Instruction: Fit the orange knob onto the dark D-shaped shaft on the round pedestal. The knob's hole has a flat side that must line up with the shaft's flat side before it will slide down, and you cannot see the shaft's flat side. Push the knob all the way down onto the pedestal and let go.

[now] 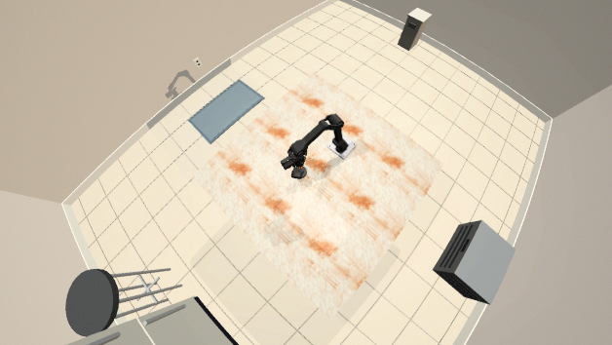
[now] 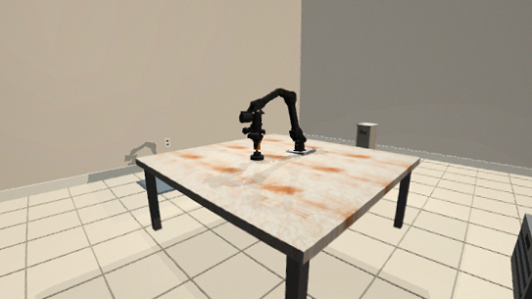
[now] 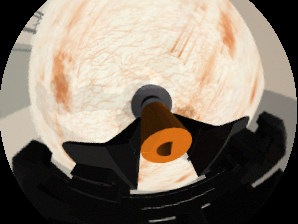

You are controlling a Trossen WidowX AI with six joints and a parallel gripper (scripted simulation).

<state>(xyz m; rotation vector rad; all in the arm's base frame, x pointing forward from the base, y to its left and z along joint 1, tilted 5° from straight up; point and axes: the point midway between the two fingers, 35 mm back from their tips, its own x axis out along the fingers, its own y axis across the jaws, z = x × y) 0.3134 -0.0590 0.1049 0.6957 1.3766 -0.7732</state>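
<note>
Now: the orange knob 2 cm above my gripper tip. Round my gripper tip: dark round pedestal (4 cm below).
</note>
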